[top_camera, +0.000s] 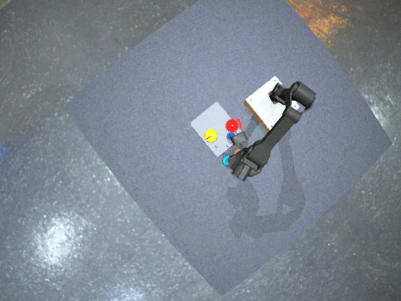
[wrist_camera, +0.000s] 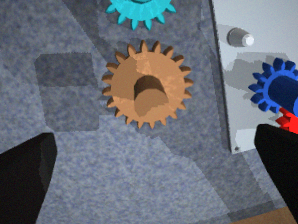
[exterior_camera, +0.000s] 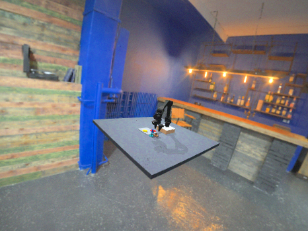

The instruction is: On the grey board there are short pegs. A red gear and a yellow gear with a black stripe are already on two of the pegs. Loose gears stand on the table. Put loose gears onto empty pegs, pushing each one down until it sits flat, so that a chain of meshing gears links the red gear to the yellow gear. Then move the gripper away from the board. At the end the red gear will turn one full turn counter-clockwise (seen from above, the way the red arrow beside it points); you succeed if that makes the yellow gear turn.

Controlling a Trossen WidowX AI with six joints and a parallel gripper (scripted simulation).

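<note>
Now: the orange gear 6 cm below my gripper tip. Round my gripper tip: blue gear 10 cm to the right, 5 cm below; then cyan gear 7 cm ahead, 6 cm below; then red gear 3 cm behind, 14 cm to the right, 6 cm below.
</note>
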